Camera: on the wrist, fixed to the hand. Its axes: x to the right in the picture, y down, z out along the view.
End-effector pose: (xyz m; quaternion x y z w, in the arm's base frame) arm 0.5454 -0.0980 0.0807 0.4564 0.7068 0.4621 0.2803
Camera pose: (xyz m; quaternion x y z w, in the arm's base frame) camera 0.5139 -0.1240 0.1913 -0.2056 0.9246 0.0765 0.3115
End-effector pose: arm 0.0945 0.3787 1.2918 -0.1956 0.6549 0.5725 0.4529
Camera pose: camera 0.0026 0.3233 1.3406 -0.6034 0.4877 -0.0684 0.6272
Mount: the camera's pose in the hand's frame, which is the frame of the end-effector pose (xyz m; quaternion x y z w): -0.0073 0.0843 -0.0821 0.1734 0.1689 -0.6898 0.6823
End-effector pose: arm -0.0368 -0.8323 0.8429 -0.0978 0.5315 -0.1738 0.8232
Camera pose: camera -0.0988 -0.7499 0.7857 -0.2613 0.4041 -0.7952 0.3690
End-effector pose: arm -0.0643 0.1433 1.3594 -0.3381 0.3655 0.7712 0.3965
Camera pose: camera -0.1143 0.0371 1.3489 -0.5444 0.2169 0.1322 0.7995
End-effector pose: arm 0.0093 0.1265 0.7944 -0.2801 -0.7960 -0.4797 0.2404
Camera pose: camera 0.0810 0.0834 0.8775 0.4807 -0.7789 -0.4024 0.0161
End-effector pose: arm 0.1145 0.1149 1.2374 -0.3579 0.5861 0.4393 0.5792
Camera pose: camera 0.0068 0.0681 1.2484 -0.6222 0.3270 -0.2619 0.6613
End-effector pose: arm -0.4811 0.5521 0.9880 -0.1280 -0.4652 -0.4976 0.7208
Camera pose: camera -0.3665 0.5431 0.9618 0.4426 -0.3703 -0.7777 0.2493
